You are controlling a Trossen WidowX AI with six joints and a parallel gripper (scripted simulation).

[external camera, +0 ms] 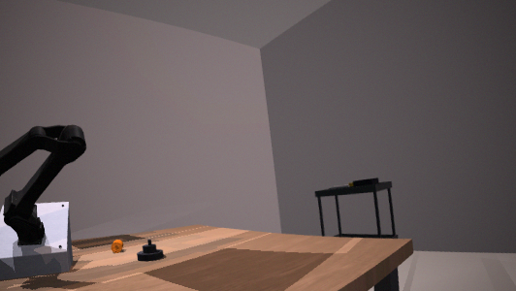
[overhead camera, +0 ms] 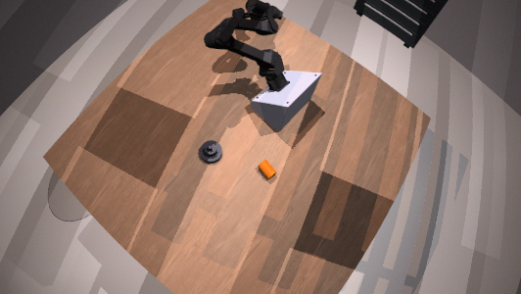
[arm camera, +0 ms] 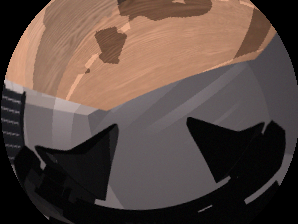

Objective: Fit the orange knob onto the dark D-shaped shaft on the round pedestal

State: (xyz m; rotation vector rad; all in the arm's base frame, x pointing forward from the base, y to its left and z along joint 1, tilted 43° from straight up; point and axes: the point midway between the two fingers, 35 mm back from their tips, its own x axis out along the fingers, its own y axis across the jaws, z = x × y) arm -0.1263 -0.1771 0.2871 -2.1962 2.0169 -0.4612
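The orange knob is 370 mm ahead of my gripper tip, 540 mm to the left of it and 160 mm below it. Round my gripper tip: round pedestal (470 mm ahead, 340 mm to the left, 150 mm below).
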